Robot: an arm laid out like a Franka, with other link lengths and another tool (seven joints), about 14 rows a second.
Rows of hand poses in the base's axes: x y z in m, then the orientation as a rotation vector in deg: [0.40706 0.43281 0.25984 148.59 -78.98 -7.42]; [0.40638 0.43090 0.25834 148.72 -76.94 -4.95]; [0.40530 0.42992 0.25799 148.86 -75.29 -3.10]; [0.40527 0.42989 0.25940 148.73 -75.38 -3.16]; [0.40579 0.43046 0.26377 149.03 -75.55 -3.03]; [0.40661 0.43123 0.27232 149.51 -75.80 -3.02]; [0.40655 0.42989 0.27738 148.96 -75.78 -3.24]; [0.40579 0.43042 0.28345 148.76 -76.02 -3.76]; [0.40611 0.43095 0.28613 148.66 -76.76 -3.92]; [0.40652 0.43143 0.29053 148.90 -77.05 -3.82]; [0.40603 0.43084 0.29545 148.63 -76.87 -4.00]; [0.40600 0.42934 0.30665 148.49 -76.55 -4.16]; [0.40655 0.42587 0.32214 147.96 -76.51 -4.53]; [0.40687 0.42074 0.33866 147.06 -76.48 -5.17]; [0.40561 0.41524 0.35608 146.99 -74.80 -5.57]
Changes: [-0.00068 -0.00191 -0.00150 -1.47 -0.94 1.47]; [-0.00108 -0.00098 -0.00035 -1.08 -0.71 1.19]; [-0.00003 -0.00003 0.00141 -0.05 0.06 -0.10]; [0.00052 0.00057 0.00437 0.26 -0.24 -0.01]; [0.00082 0.00077 0.00855 0.48 -0.26 -0.01]; [-0.00006 -0.00134 0.00506 -0.38 0.35 -0.16]; [-0.00076 0.00053 0.00607 0.09 0.32 -0.24]; [0.00032 0.00053 0.00268 0.24 -0.06 -0.49]; [0.00041 0.00048 0.00440 0.27 -0.23 -0.10]; [-0.00049 -0.00059 0.00492 -0.22 0.26 0.02]; [-0.00003 -0.00150 0.01120 -0.18 0.24 0.14]; [0.00055 -0.00347 0.01549 -0.32 0.44 -0.16]; [0.00032 -0.00513 0.01652 -0.52 0.74 -0.29]; [-0.00126 -0.00550 0.01742 -0.51 0.73 0.99]
